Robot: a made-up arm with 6 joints. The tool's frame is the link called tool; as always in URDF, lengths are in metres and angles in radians. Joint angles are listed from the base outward. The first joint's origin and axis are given. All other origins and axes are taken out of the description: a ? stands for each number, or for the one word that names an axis. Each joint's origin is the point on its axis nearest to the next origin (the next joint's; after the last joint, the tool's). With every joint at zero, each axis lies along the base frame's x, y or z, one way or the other. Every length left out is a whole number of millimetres.
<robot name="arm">
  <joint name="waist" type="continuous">
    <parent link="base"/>
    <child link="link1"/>
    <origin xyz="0 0 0.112" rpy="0 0 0"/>
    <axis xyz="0 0 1"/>
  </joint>
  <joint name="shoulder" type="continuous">
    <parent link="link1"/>
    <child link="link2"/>
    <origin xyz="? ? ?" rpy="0 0 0"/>
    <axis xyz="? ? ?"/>
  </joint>
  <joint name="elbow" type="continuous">
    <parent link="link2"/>
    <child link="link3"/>
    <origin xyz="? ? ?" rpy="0 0 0"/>
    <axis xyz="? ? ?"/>
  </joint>
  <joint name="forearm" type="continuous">
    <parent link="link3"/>
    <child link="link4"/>
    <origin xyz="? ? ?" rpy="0 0 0"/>
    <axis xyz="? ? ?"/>
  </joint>
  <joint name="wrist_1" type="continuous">
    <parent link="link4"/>
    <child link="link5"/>
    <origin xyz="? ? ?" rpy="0 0 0"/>
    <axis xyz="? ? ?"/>
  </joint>
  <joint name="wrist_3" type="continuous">
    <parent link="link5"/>
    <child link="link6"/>
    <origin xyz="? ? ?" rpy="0 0 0"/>
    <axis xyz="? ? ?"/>
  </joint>
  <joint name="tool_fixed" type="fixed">
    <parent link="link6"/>
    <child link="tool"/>
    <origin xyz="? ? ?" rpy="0 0 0"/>
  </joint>
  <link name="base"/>
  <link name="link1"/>
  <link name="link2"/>
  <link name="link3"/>
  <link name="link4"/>
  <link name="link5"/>
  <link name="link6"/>
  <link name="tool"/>
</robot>
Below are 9 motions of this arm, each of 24 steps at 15 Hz.
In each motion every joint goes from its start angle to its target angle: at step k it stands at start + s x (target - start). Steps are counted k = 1, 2, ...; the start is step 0. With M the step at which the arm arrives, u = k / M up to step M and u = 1 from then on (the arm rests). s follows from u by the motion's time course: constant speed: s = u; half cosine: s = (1 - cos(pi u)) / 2; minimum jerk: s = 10 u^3 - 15 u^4 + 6 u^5.
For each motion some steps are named. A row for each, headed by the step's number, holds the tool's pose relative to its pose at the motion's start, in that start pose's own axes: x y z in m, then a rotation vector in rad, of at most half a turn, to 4 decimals.
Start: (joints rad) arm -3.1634 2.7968 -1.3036 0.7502 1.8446 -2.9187
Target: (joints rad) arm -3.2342 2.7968 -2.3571 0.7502 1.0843 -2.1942
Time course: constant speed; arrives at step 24
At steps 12, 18, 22, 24:
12: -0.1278 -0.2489 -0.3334 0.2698 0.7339 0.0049
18: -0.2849 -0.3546 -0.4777 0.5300 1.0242 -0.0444
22: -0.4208 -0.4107 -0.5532 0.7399 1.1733 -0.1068
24: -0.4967 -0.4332 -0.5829 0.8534 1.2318 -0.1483

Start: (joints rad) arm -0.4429 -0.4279 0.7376 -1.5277 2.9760 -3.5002
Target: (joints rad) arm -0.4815 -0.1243 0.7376 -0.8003 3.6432 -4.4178
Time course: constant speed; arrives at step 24
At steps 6, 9, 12, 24:
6: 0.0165 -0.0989 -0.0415 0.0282 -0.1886 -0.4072
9: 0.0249 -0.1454 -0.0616 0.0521 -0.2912 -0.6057
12: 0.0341 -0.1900 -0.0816 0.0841 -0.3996 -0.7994
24: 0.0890 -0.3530 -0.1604 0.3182 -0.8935 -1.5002

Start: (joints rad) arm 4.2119 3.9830 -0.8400 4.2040 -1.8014 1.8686
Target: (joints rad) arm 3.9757 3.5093 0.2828 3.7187 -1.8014 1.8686
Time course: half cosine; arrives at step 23
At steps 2, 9, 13, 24:
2: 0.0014 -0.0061 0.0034 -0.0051 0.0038 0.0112
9: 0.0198 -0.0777 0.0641 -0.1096 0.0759 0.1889
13: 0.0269 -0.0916 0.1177 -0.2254 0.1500 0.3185
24: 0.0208 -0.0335 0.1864 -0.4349 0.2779 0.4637

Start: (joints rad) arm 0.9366 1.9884 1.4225 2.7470 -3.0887 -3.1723
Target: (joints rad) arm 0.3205 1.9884 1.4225 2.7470 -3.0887 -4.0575
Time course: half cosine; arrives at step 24
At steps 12, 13, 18, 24:
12: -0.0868 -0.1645 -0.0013 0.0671 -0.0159 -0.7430
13: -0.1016 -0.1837 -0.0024 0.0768 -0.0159 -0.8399
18: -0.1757 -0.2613 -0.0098 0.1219 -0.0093 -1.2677
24: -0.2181 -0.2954 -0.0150 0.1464 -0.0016 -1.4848

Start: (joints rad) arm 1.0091 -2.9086 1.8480 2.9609 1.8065 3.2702
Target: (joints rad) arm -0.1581 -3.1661 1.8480 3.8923 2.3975 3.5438
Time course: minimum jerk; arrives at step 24
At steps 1, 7, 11, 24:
1: -0.0001 0.0006 0.0003 0.0003 -0.0007 0.0008
7: -0.0442 0.1405 0.0490 0.0748 -0.1588 0.1712
11: -0.1713 0.3575 0.0996 0.2483 -0.3985 0.4708
24: -0.5618 0.6343 0.0833 0.7821 -0.6719 1.0058

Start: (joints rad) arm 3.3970 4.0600 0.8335 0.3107 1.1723 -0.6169
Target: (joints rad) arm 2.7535 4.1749 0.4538 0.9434 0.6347 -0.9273
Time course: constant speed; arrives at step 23
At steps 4, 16, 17, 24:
4: -0.1151 0.1529 0.0239 -0.0498 -0.1584 -0.1222
16: -0.3342 0.6902 0.0381 -0.2524 -0.6152 -0.3921
17: -0.3430 0.7380 0.0353 -0.2726 -0.6510 -0.4068
24: -0.3634 1.0254 0.0064 -0.4031 -0.8538 -0.4672

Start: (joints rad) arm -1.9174 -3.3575 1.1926 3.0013 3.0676 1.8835
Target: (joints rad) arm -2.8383 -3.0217 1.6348 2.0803 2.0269 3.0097
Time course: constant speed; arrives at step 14
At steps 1, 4, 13, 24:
1: -0.0376 -0.0127 -0.0206 -0.0912 0.0981 0.1177
4: -0.1821 -0.0359 -0.0667 -0.2854 0.4283 0.5140
13: -0.7747 -0.0188 0.1165 -0.1736 1.3282 2.0111
24: -0.8351 -0.0168 0.1757 -0.1114 1.3786 2.2000

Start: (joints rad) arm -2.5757 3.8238 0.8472 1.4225 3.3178 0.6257
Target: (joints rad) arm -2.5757 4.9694 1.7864 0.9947 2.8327 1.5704
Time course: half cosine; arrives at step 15
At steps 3, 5, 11, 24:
3: -0.1326 -0.1381 -0.0593 -0.1648 0.1145 0.1002
5: -0.3585 -0.3562 -0.0881 -0.3929 0.3424 0.2757
11: -1.0718 -0.8876 0.4300 -0.6603 1.5809 0.8947
24: -1.1681 -0.9103 0.6716 -0.5131 1.9878 0.9878

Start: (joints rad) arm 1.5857 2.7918 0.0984 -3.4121 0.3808 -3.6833
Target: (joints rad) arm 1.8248 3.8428 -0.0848 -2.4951 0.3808 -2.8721
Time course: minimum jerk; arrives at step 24
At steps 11, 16, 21, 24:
11: 0.4579 0.4600 -0.3472 -0.0660 0.3715 0.6129
16: 0.8142 0.6780 -0.8461 0.1100 0.7566 1.0485
21: 0.9633 0.7114 -1.1593 0.3028 0.9438 1.2265
24: 0.9741 0.7115 -1.1863 0.3218 0.9580 1.2394

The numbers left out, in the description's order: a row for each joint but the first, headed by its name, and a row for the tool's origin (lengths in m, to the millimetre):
shoulder: xyz 0 0.021 0, axis 0 1 0
elbow: xyz 0 0 0.858, axis 0 1 0
forearm: xyz 0 0 0.817, axis 0 0 1
wrist_1: xyz 0 0 0, axis 0 1 0
wrist_3: xyz 0 0 0.178, axis 0 0 1
tool: xyz 0 0 0

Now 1 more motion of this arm.
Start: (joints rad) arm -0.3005 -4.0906 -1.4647 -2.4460 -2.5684 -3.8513
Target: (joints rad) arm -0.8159 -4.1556 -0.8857 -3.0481 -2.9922 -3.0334
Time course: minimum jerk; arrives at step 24
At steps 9, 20, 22, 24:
9: 0.1814 -0.1147 -0.0242 -0.1091 0.1366 0.5361
20: 0.6943 -0.2281 -0.0489 -0.4879 0.6066 1.7656
22: 0.7172 -0.2279 -0.0485 -0.5087 0.6349 1.8131
24: 0.7210 -0.2278 -0.0484 -0.5122 0.6397 1.8210

